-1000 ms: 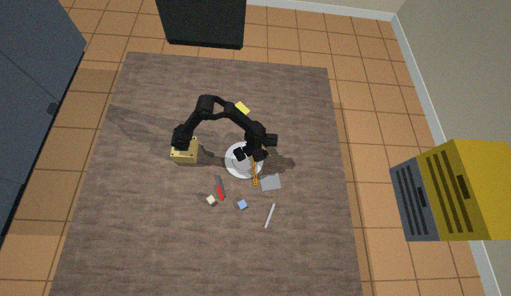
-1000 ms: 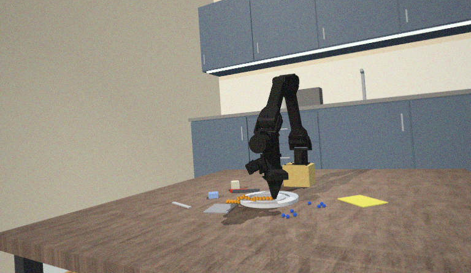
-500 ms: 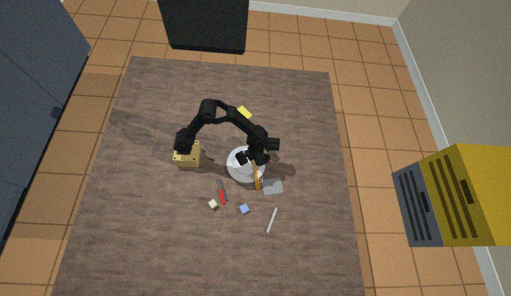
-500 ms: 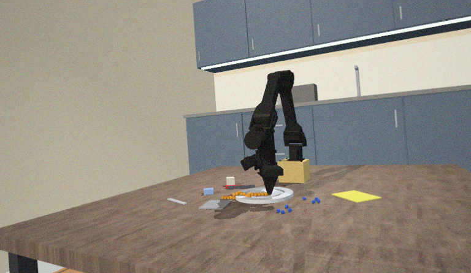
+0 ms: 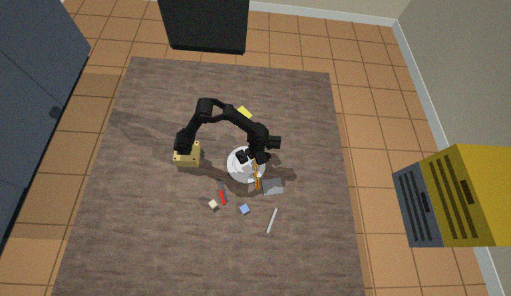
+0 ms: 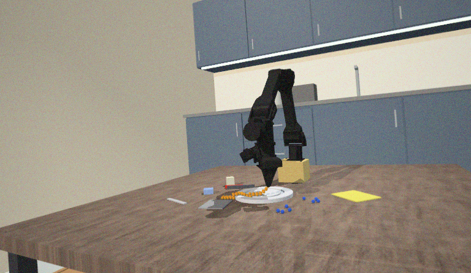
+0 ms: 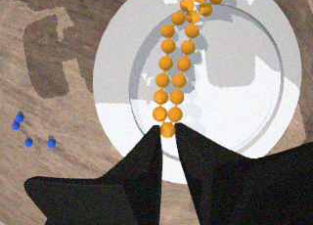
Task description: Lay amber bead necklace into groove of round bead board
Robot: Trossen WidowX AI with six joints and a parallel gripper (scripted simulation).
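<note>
Right now the grey square tile is 10 cm ahead of my gripper tip, 14 cm to the right of it and 4 cm below it. From my gripper tip the other things lie so: yellow sheet: 8 cm behind, 26 cm to the left, 4 cm below; then red stick: 15 cm behind, 19 cm to the right, 3 cm below; then light blue cube: 4 cm behind, 26 cm to the right, 3 cm below.
</note>
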